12 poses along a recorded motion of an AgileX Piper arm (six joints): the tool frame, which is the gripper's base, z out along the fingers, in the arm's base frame.
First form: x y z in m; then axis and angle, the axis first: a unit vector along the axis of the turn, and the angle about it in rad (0 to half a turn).
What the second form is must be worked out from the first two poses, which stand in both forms.
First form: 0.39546 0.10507 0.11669 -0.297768 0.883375 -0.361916 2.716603
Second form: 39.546 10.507 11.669 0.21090 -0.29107 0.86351 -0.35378
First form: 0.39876 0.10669 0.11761 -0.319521 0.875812 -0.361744 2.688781
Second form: 39.876 10.669 11.761 0.22448 -0.31137 0.85346 -0.35251
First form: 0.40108 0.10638 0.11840 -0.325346 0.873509 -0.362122 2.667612
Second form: 40.108 10.638 11.840 0.23478 -0.31625 0.84909 -0.35200
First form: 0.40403 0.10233 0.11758 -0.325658 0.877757 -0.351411 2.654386
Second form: 40.403 10.233 11.758 0.24120 -0.31604 0.85184 -0.34104
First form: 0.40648 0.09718 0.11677 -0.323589 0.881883 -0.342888 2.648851
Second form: 40.648 9.718 11.677 0.24389 -0.31382 0.85525 -0.33253
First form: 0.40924 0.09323 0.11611 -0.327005 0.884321 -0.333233 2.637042
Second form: 40.924 9.323 11.611 0.24961 -0.31665 0.85633 -0.32269
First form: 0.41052 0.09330 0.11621 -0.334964 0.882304 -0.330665 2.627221
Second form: 41.052 9.330 11.621 0.25436 -0.32395 0.85328 -0.31979
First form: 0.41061 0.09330 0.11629 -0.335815 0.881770 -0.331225 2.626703
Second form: 41.061 9.330 11.629 0.25461 -0.32475 0.85271 -0.32031
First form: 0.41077 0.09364 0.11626 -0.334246 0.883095 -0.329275 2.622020
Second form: 41.077 9.364 11.626 0.25687 -0.32303 0.85346 -0.31823
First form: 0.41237 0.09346 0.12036 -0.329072 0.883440 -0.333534 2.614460
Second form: 41.237 9.346 12.036 0.26053 -0.31771 0.85293 -0.32202
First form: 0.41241 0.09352 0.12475 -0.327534 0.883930 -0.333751 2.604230
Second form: 41.241 9.352 12.475 0.26546 -0.31578 0.85222 -0.32178
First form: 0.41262 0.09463 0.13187 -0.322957 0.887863 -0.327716 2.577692
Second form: 41.262 9.463 13.187 0.27823 -0.31020 0.85281 -0.31478
